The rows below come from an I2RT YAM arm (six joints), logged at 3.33 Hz.
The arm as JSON. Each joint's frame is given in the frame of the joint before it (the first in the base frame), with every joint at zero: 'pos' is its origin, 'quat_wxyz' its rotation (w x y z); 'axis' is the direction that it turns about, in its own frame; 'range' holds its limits. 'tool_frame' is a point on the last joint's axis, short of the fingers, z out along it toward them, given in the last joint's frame.
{
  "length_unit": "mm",
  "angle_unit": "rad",
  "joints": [
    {
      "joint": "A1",
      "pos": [
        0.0,
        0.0,
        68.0
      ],
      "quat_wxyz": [
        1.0,
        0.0,
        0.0,
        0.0
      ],
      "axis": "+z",
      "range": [
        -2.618,
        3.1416
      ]
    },
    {
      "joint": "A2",
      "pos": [
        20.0,
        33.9,
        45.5
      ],
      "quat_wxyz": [
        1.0,
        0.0,
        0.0,
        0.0
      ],
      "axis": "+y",
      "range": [
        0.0,
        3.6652
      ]
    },
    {
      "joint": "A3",
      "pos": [
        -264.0,
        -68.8,
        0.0
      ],
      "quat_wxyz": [
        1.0,
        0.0,
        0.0,
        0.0
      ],
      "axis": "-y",
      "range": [
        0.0,
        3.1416
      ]
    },
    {
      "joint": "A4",
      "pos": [
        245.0,
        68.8,
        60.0
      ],
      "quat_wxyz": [
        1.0,
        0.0,
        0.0,
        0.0
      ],
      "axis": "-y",
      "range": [
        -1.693,
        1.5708
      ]
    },
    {
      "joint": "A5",
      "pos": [
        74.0,
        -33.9,
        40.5
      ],
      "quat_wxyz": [
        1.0,
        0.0,
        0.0,
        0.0
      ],
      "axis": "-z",
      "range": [
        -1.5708,
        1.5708
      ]
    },
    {
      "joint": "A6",
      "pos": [
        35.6,
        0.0,
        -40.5
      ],
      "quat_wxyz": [
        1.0,
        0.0,
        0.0,
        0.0
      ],
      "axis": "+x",
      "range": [
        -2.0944,
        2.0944
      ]
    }
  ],
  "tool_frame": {
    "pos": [
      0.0,
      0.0,
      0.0
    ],
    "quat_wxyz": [
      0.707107,
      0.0,
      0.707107,
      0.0
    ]
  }
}
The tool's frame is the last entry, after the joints.
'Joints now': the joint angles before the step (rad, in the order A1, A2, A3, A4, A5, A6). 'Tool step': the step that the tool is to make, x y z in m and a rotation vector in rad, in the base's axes. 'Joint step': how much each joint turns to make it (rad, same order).
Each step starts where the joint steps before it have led.
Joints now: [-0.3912, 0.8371, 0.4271, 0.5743, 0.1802, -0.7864]
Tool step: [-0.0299, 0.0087, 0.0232, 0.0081, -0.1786, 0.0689]
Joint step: [-0.0377, -0.1721, -0.0099, -0.0154, -0.0850, 0.1023]
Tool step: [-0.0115, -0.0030, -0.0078, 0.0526, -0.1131, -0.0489]
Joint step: [-0.0374, -0.0380, -0.0651, 0.0961, 0.0435, 0.0873]
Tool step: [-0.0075, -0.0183, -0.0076, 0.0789, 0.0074, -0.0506]
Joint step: [-0.1335, 0.0076, -0.0063, -0.0425, -0.0557, 0.0893]
